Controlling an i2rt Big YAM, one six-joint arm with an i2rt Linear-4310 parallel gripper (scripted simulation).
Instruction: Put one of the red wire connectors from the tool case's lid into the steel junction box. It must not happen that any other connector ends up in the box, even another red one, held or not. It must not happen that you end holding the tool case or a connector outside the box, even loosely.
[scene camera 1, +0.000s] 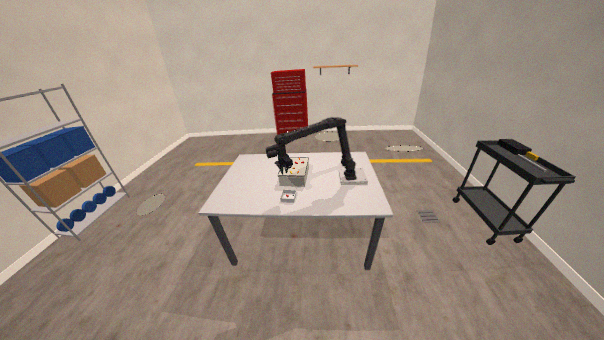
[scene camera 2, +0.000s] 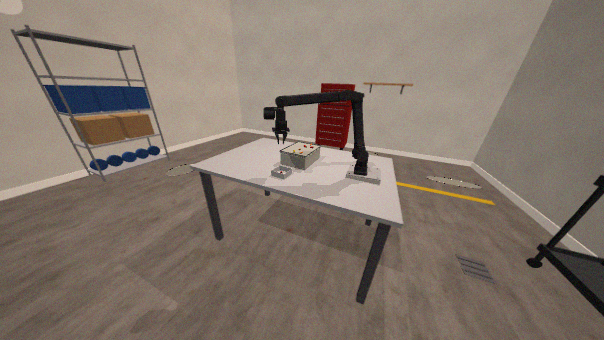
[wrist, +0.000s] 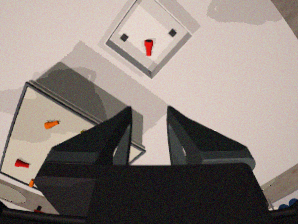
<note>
In view: my gripper (wrist: 149, 112) and a grey tool case (scene camera 2: 294, 160).
</note>
